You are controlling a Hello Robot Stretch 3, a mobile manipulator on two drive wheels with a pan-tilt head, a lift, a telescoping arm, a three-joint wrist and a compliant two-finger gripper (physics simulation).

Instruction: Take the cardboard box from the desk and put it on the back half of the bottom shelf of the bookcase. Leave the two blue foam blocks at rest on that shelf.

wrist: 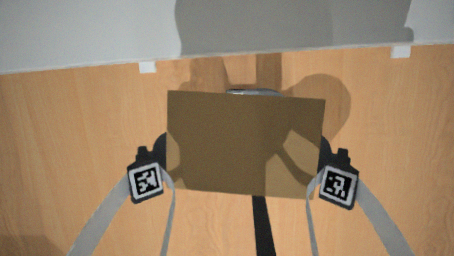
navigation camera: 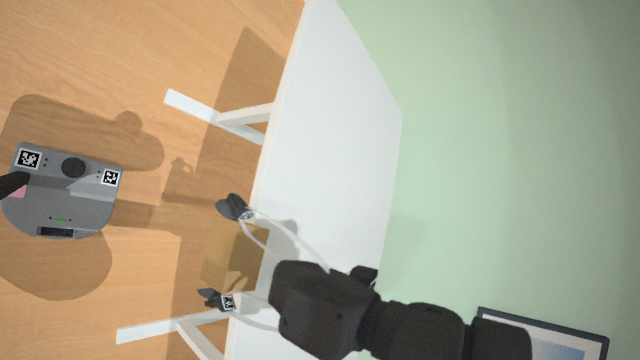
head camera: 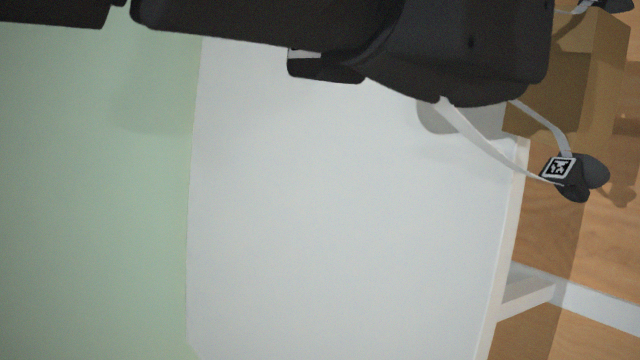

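Where they show: gripper, fingertip midpoint: (navigation camera: 213, 246) (head camera: 605, 90); robot's base, origin of the base link: (navigation camera: 73, 166).
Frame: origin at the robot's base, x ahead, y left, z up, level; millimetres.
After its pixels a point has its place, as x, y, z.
The brown cardboard box (head camera: 560, 85) {-14, -181, 1018} (navigation camera: 217, 257) {-25, -159, 997} (wrist: 220, 135) is between the two fingertips of my gripper (head camera: 595, 87) {-20, -170, 965} (navigation camera: 221, 252) {-20, -170, 965} (wrist: 239, 150) {-20, -170, 965}, which is shut on it. In the wrist view one dark fingertip presses each side of the box. The box is held off the floor, just beyond the front edge of the white desk (head camera: 340, 210) {141, -471, 951} (navigation camera: 340, 125) {283, -450, 951} (wrist: 75, 35). In the head view the wrist hides part of the box. The bookcase, its bottom shelf and the two blue foam blocks do not show in these views.
My grey base (navigation camera: 75, 200) {-112, -32, 160} stands on the wood floor (head camera: 605, 240) {272, -472, 0} (navigation camera: 100, 50) {510, 65, 1} (wrist: 65, 125) in front of the desk. White desk legs (head camera: 530, 297) {444, -582, 179} (navigation camera: 192, 106) reach out below the desk's front edge. A green wall (head camera: 95, 200) {266, -1046, 1157} (navigation camera: 500, 150) {453, -1040, 1404} with a framed picture (navigation camera: 545, 325) {-209, -1039, 1640} is behind the desk.
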